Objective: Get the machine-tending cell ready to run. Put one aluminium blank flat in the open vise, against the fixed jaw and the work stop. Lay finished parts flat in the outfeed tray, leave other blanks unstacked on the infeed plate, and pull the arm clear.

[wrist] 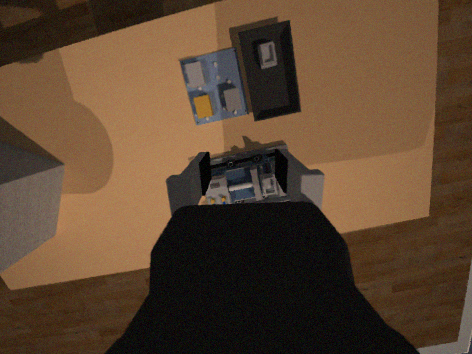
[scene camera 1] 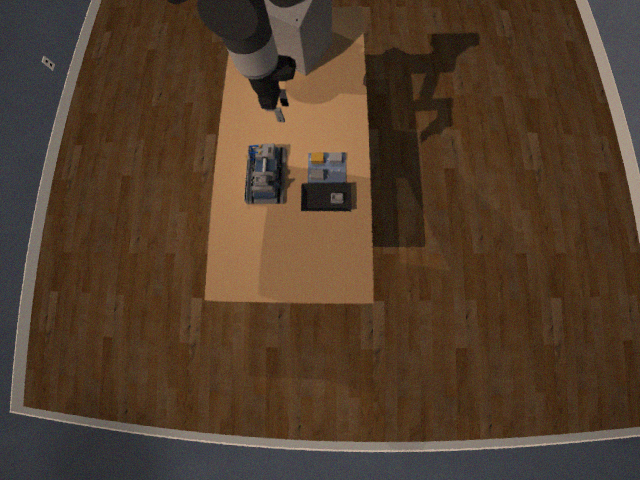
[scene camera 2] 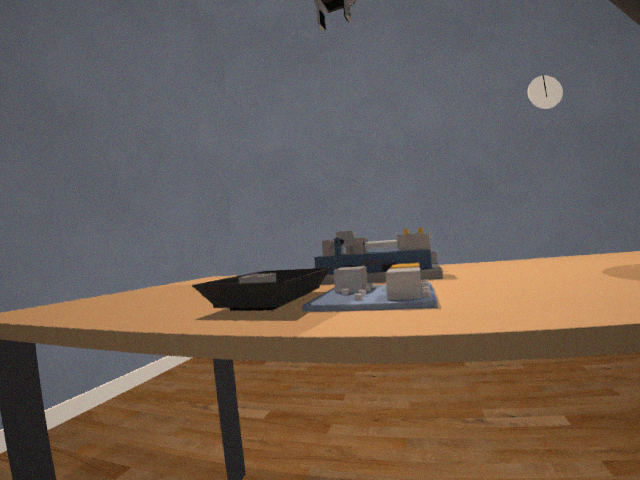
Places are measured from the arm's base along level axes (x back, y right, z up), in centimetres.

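Where they show: gripper, between the fingertips: (wrist: 242, 164) (scene camera 1: 283, 113) (scene camera 2: 334, 23).
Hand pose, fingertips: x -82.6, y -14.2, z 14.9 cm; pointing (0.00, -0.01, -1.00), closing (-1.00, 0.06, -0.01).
Observation:
Each offset is from my fingertips to the top centre of the thing.
My gripper (scene camera 1: 282, 106) (scene camera 2: 334, 18) (wrist: 242, 164) is open and empty, high above the table. The vise {dx -0.4, dy +18.7, dz -43.3 cm} (scene camera 1: 265, 195) (scene camera 2: 382, 258) (wrist: 240, 176) shows between and beyond its fingers in the wrist view. A light grey piece with a recessed top {dx -6.8, dy +17.9, dz -41.7 cm} (wrist: 270, 185) sits at the vise's jaws; it looks like a finished part. Two grey blanks, one {dx +11.4, dy -15.3, dz -48.8 cm} (scene camera 1: 335, 157) (scene camera 2: 405, 283) (wrist: 194, 74) and another {dx +1.4, dy -7.3, dz -48.8 cm} (scene camera 1: 316, 174) (scene camera 2: 350, 279) (wrist: 233, 100), sit apart on the blue infeed plate {dx +6.4, dy -11.3, dz -52.4 cm} (scene camera 2: 372, 304) (wrist: 218, 107). A recessed finished part {dx -9.5, dy -18.3, dz -48.5 cm} (scene camera 1: 337, 197) (scene camera 2: 258, 278) (wrist: 267, 54) lies in the black outfeed tray (scene camera 1: 303, 197) (scene camera 2: 232, 297) (wrist: 295, 75).
A yellow block {dx +10.4, dy -6.3, dz -48.8 cm} (scene camera 1: 316, 158) (scene camera 2: 405, 265) (wrist: 203, 106) sits on the infeed plate beside the blanks. Small pins stand up from the plate. The tray is next to the plate, and the vise stands across from both. The grey robot base (scene camera 1: 305, 36) (wrist: 30, 200) stands on the table.

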